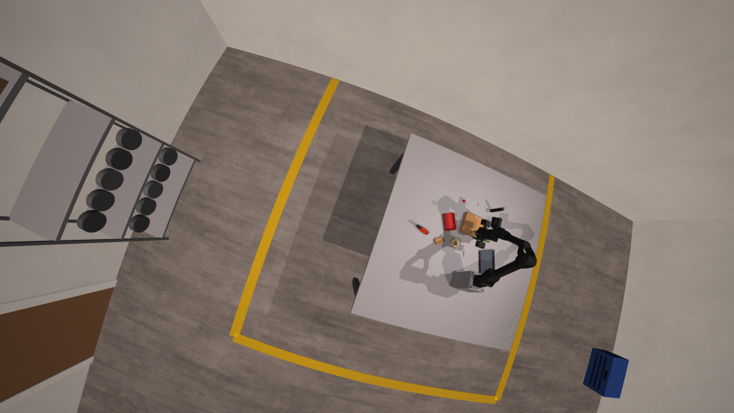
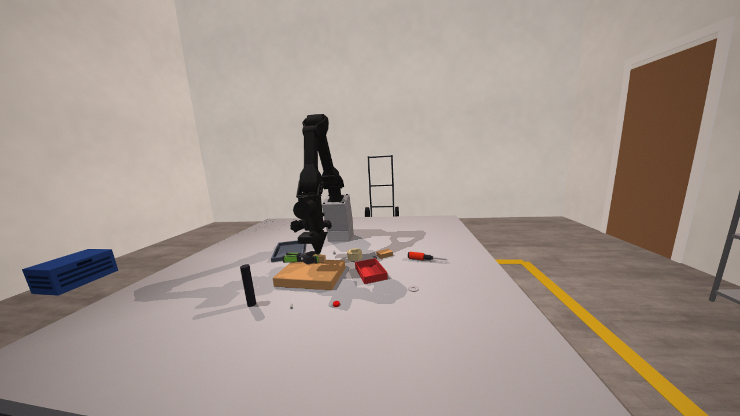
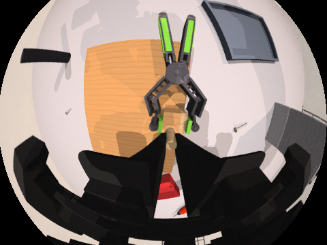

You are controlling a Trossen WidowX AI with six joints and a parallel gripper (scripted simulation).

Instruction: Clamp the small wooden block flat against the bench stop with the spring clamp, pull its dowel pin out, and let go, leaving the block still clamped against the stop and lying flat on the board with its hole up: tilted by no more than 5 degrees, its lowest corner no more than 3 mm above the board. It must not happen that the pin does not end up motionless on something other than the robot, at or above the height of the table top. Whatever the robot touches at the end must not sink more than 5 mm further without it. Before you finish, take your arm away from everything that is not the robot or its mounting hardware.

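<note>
Right now my hand is 4 cm above the dowel pin. Round my hand: bench stop (1 cm behind, 1 cm to the right, 6 cm below); wooden board (6 cm ahead, 1 cm to the right, 8 cm below); small wooden block (6 cm below).
</note>
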